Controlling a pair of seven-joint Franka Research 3 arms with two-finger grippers.
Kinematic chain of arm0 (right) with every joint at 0, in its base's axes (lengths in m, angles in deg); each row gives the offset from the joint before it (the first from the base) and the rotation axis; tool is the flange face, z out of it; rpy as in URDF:
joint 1: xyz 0 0 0.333 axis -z
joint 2: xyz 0 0 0 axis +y
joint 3: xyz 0 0 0.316 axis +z
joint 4: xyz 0.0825 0 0 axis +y
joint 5: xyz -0.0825 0 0.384 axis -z
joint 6: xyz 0 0 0 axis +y
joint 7: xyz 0.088 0 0 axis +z
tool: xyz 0 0 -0.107 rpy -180 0 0
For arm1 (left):
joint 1: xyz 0 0 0.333 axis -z
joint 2: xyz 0 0 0 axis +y
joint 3: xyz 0 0 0.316 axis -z
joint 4: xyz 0.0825 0 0 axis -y
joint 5: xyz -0.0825 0 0.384 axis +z
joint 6: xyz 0 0 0 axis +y
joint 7: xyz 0.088 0 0 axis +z
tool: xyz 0 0 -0.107 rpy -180 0 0
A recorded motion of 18 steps. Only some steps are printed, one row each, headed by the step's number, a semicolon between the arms.
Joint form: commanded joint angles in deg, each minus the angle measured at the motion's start. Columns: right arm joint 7, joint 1, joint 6, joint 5, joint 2, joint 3, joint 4; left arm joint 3, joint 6, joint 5, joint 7, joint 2, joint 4, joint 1.
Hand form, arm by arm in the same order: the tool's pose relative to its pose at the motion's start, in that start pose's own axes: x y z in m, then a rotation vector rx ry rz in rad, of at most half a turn. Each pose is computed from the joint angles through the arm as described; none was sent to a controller.
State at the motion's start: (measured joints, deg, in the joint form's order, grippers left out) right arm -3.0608 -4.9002 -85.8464 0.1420 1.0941 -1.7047 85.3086; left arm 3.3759 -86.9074 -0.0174 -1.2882 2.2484 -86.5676 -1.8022
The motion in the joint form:
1: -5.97 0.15 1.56 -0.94 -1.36 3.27 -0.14; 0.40 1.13 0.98 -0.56 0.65 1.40 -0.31
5: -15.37 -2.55 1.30 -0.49 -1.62 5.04 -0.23; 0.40 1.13 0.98 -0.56 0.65 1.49 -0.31
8: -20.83 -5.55 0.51 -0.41 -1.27 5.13 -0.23; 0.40 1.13 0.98 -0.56 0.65 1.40 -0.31
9: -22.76 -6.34 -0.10 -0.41 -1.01 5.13 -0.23; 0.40 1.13 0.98 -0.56 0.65 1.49 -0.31
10: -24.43 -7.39 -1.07 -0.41 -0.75 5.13 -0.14; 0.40 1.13 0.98 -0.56 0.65 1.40 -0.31
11: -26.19 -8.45 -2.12 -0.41 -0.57 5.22 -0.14; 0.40 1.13 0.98 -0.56 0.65 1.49 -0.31
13: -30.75 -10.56 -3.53 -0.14 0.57 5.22 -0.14; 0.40 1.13 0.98 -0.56 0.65 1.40 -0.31
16: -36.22 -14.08 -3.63 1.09 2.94 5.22 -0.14; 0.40 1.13 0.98 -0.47 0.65 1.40 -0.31
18: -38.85 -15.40 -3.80 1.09 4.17 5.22 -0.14; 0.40 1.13 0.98 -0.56 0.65 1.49 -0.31
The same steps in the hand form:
1: -0.0132 -0.0306 -0.0118 0.0160 -0.0030 0.0482; 0.0014 -0.0014 -0.0034 0.0159 -0.0070 0.0101
5: -0.0204 -0.0715 -0.0154 0.0095 0.0078 0.1350; 0.0014 -0.0014 -0.0042 0.0160 -0.0055 0.0101
8: -0.0232 -0.1006 -0.0134 0.0111 0.0149 0.1766; 0.0014 -0.0014 -0.0034 0.0159 -0.0070 0.0101
9: -0.0225 -0.1085 -0.0119 0.0137 0.0204 0.1965; 0.0014 -0.0014 -0.0042 0.0160 -0.0055 0.0101
10: -0.0219 -0.1190 -0.0102 0.0182 0.0301 0.2074; 0.0014 -0.0014 -0.0034 0.0159 -0.0070 0.0101
11: -0.0222 -0.1304 -0.0102 0.0249 0.0437 0.2180; 0.0014 -0.0014 -0.0042 0.0160 -0.0055 0.0101
13: -0.0196 -0.1518 -0.0015 0.0261 0.0482 0.2611; 0.0014 -0.0014 -0.0034 0.0159 -0.0070 0.0101
16: -0.0187 -0.1863 0.0217 -0.0074 0.0220 0.2956; 0.0014 -0.0014 -0.0034 0.0159 -0.0070 0.0086
18: -0.0176 -0.2008 0.0338 -0.0157 0.0061 0.3183; 0.0014 -0.0014 -0.0042 0.0160 -0.0055 0.0101

